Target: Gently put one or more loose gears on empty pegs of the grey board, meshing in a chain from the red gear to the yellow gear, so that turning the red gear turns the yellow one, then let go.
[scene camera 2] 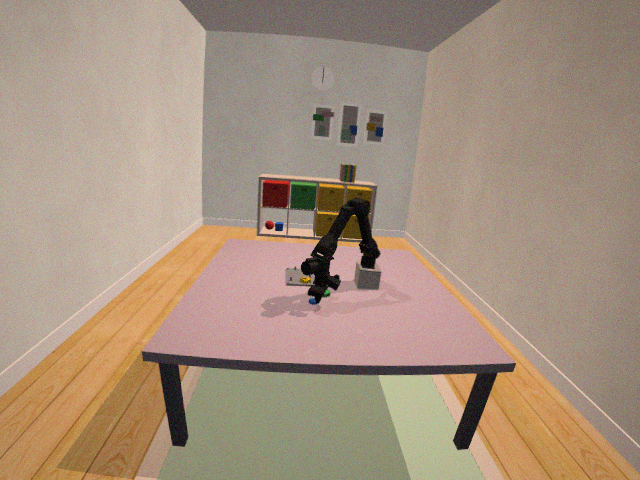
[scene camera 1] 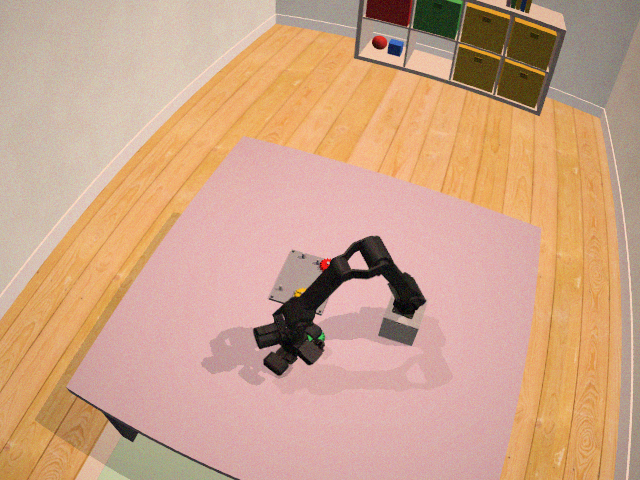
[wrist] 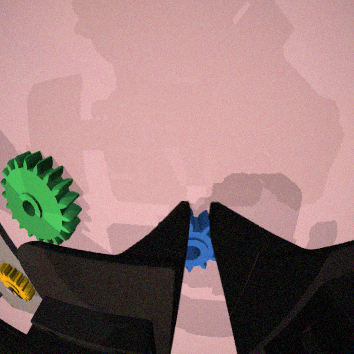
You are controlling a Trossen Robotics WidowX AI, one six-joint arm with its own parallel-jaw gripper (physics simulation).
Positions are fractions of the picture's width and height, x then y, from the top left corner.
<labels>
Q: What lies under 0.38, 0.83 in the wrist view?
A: My gripper.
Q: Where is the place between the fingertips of my gripper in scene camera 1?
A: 0.46, 0.75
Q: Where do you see a green gear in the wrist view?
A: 0.13, 0.58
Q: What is my gripper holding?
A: A blue gear.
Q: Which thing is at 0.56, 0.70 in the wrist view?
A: A blue gear.
</labels>
